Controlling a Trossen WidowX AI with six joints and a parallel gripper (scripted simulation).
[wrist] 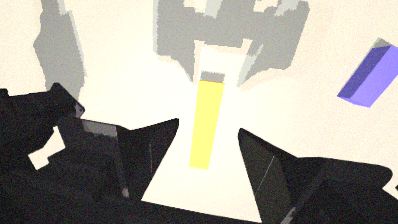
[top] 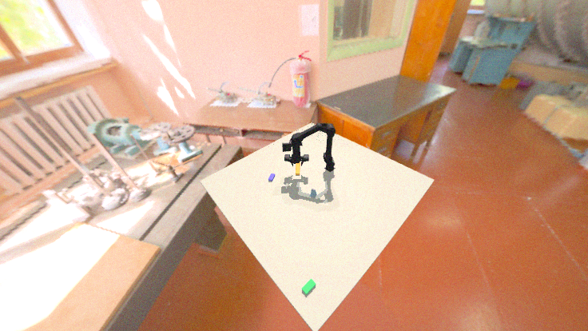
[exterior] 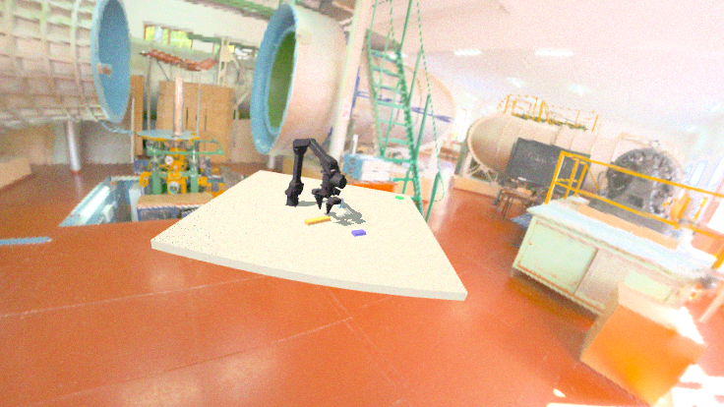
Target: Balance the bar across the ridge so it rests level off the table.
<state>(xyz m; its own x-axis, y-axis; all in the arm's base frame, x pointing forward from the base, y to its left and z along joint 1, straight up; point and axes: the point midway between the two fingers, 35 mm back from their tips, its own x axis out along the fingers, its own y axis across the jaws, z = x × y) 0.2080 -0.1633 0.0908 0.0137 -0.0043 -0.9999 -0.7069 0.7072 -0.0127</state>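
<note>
Right now my gripper tip is 2 cm past the bar, 2 cm to the left of it and 5 cm above it. Round my gripper tip: purple block (20 cm ahead, 9 cm to the right, 5 cm below); green block (53 cm ahead, 66 cm to the left, 5 cm below).
</note>
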